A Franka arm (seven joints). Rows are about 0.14 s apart.
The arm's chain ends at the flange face. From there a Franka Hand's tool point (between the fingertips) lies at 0.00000 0.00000 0.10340 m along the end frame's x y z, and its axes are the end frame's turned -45 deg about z.
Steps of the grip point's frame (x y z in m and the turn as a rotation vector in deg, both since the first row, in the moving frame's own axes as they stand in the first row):
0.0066, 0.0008, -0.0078, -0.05, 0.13, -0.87
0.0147, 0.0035, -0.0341, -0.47, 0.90, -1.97
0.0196, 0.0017, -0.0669, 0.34, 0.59, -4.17
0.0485, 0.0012, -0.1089, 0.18, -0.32, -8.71
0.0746, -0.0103, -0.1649, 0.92, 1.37, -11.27
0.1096, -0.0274, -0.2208, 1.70, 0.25, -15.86
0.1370, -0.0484, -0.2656, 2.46, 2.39, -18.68
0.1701, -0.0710, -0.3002, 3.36, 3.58, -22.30
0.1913, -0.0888, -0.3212, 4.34, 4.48, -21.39
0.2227, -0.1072, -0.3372, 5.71, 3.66, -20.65
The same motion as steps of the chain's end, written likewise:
0.0050, -0.0040, -0.0078, 0.06, 0.13, -0.87
0.0111, -0.0073, -0.0341, 0.30, 0.97, -1.97
0.0148, -0.0115, -0.0669, 0.66, 0.18, -4.17
0.0358, -0.0337, -0.1089, -0.10, -0.35, -8.71
0.0452, -0.0571, -0.1649, 1.62, 0.32, -11.27
0.0603, -0.0947, -0.2208, 1.38, -1.03, -15.86
0.0637, -0.1250, -0.2654, 3.43, -0.05, -18.68
0.0715, -0.1618, -0.2998, 4.91, 0.16, -22.30
0.0744, -0.1871, -0.3206, 6.24, 0.10, -21.39
0.0864, -0.2221, -0.3365, 6.63, -1.45, -20.65

